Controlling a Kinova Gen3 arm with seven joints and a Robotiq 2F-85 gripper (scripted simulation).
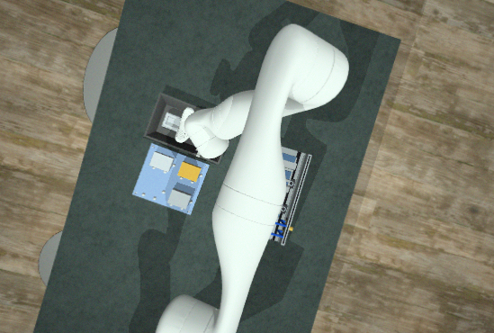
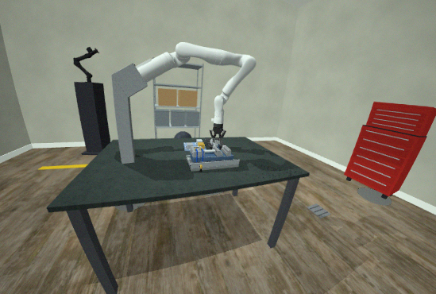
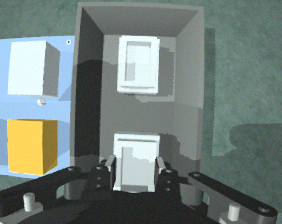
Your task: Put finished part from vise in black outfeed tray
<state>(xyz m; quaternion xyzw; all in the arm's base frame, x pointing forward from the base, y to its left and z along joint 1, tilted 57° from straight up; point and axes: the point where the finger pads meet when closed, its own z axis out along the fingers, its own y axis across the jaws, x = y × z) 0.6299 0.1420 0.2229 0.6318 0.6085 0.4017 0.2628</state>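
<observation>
My hand is 120 mm past the orange block, 50 mm above it and 10 mm to the left of it. From my hand the other things lie so: light blue fixture plate (180 mm behind, 70 mm below, 30 mm to the left); then vise (250 mm to the right, 70 mm behind, 30 mm below).
</observation>
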